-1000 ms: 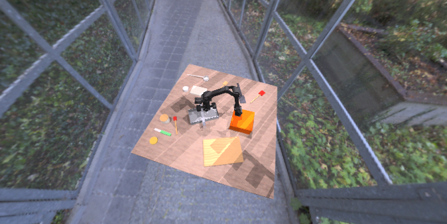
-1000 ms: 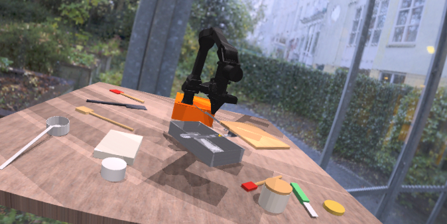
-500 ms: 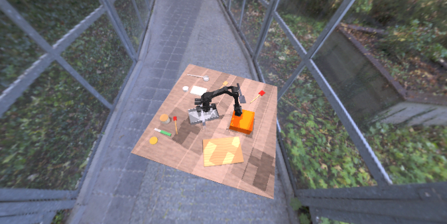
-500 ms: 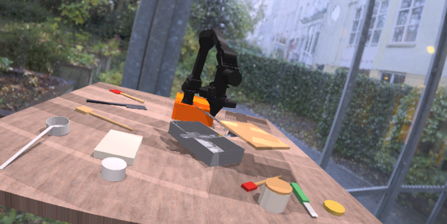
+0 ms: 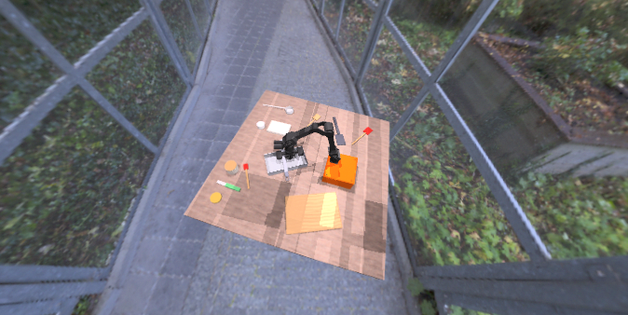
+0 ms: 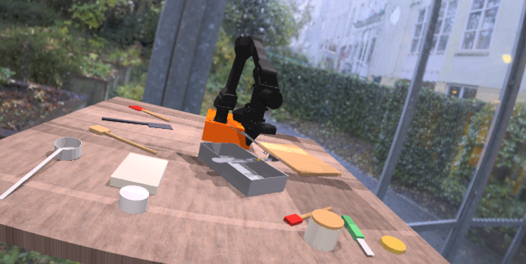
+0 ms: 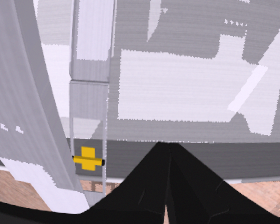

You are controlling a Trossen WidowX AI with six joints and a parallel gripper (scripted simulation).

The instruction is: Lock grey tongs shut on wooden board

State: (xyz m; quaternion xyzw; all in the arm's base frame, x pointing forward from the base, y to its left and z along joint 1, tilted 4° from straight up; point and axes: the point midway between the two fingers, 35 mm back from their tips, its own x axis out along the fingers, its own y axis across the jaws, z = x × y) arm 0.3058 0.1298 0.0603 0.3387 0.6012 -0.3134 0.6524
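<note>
Now: gripper tip 40 mm short of the grey roasting tin, 10 mm to the left of it and 70 mm above it. Also, from my gripper tip: lidded jar (370 mm ahead, 200 mm to the left, 60 mm below); then white block (230 mm ahead, 280 mm to the right, 80 mm below); then wooden board (290 mm behind, 260 mm to the left, 90 mm below).
</note>
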